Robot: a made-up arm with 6 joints. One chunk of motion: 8 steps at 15 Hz.
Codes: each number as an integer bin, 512 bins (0 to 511) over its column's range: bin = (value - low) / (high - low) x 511, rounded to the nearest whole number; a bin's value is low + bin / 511 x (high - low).
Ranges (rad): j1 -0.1..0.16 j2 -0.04..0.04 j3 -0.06..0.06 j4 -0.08..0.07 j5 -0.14..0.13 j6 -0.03..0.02
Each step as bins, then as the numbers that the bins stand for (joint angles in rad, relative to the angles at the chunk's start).
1 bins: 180 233 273 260 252 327
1 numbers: -0.0084 -0.0035 0.0041 -0.0037 -0.0068 0.0020
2 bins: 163 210 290 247 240 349
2 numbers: -0.0171 -0.0071 0.0081 -0.0075 -0.0132 0.0041
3 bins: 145 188 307 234 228 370
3 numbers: -0.0262 -0.0106 0.0121 -0.0113 -0.0195 0.0062
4 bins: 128 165 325 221 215 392
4 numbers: -0.0349 -0.0142 0.0163 -0.0151 -0.0264 0.0084
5 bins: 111 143 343 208 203 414
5 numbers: -0.0435 -0.0176 0.0205 -0.0189 -0.0327 0.0105
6 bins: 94 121 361 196 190 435
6 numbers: -0.0522 -0.0211 0.0248 -0.0225 -0.0396 0.0126
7 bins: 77 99 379 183 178 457
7 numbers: -0.0608 -0.0245 0.0290 -0.0263 -0.0459 0.0147
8 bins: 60 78 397 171 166 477
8 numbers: -0.0695 -0.0278 0.0332 -0.0298 -0.0523 0.0167
